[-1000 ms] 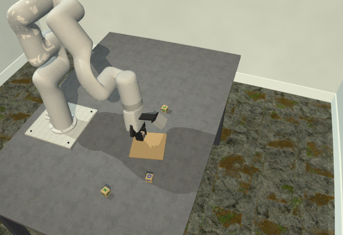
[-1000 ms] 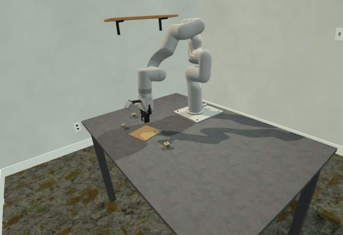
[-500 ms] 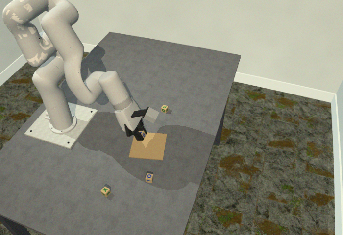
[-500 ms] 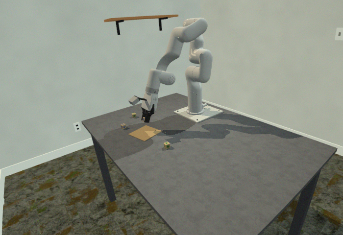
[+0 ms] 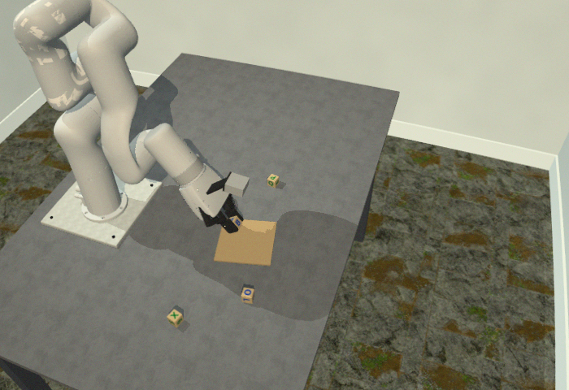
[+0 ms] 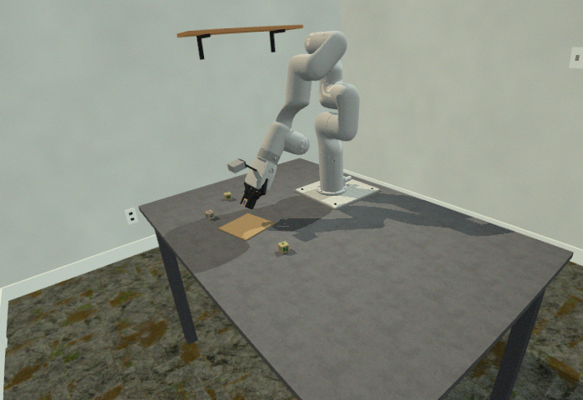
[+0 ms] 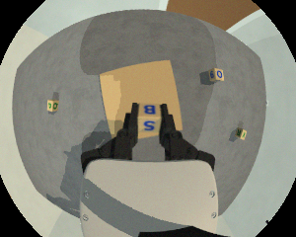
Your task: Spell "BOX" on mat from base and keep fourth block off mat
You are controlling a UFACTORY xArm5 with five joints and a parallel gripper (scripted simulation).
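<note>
Now: the B block 1 cm below my hand and 1 cm ahead of it. The rest, counted from my hand: X block 25 cm to the right, 7 cm below, 4 cm behind; then tan mat 8 cm below, 3 cm ahead, 1 cm to the left; then O block 14 cm to the right, 9 cm ahead, 7 cm below.
</note>
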